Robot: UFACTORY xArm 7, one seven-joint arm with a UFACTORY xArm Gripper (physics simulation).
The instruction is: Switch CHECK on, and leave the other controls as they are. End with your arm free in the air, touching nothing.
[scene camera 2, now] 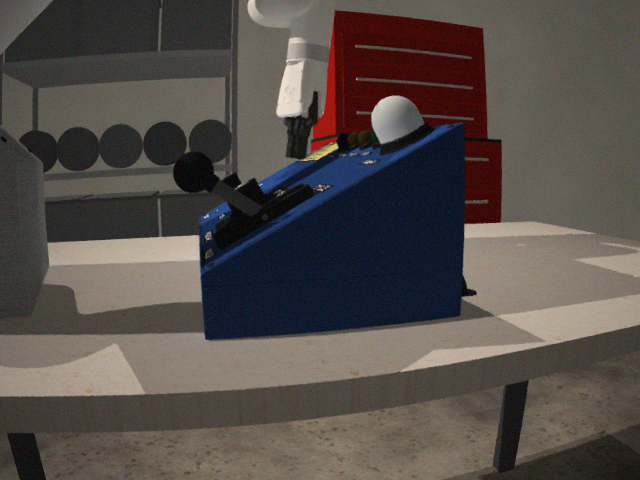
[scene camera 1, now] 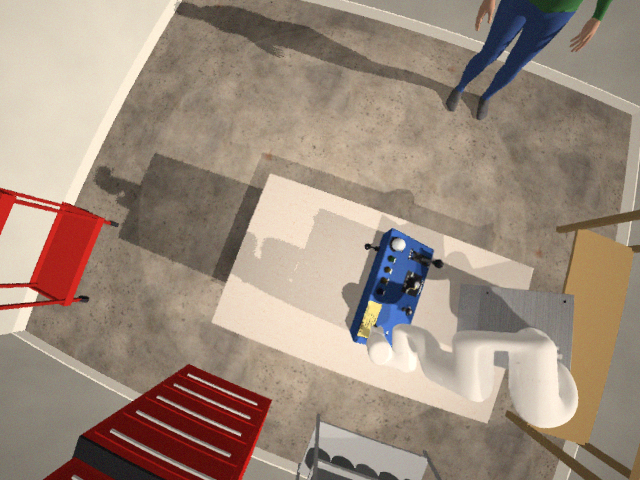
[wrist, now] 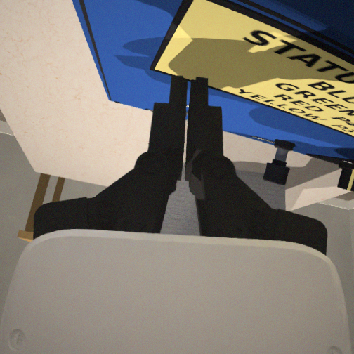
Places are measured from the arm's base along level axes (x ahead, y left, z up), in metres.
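Pixels of known places: gripper, fingertip midpoint: (scene camera 2: 295, 158).
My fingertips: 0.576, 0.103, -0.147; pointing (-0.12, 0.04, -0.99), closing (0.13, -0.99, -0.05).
Behind a point stands the place of what it marks, as x, y, z.
The blue sloped console (scene camera 1: 390, 315) @[0.512, 0.013, -0.184] (scene camera 2: 330, 258) @[0.454, -0.335, -0.241] (wrist: 115, 30) stands on the table and carries a yellow status label (scene camera 1: 369, 319) @[0.608, 0.041, -0.134] (scene camera 2: 321, 151) @[0.607, 0.057, -0.137] (wrist: 215, 50). The CHECK switch does not show in any view, so its position cannot be read. My gripper (scene camera 2: 296, 156) @[0.576, 0.103, -0.147] (wrist: 187, 97) is shut and empty, pointing down. In the wrist view its tips overlap the label's lower edge, and the fingers cover part of the console's edge area. In scene camera 2 the tips are near the console's far side; whether they touch anything cannot be told. In scene camera 1 the arm hides the fingers.
The console also carries a white dome (scene camera 1: 398, 244) @[0.558, -0.284, -0.090] (scene camera 2: 397, 119) @[0.537, -0.311, -0.115], a ball-ended lever (scene camera 1: 437, 263) @[0.361, -0.247, -0.148] (scene camera 2: 193, 171) @[0.346, -0.269, -0.162] and a small black-tipped control (scene camera 1: 407, 310) @[0.445, -0.023, -0.177] (wrist: 276, 172) right of the fingers in the wrist view. A grey block (scene camera 1: 516, 310) @[0.054, -0.115, -0.042] (scene camera 2: 20, 232) @[0.160, -0.190, -0.216] stands near the arm's base.
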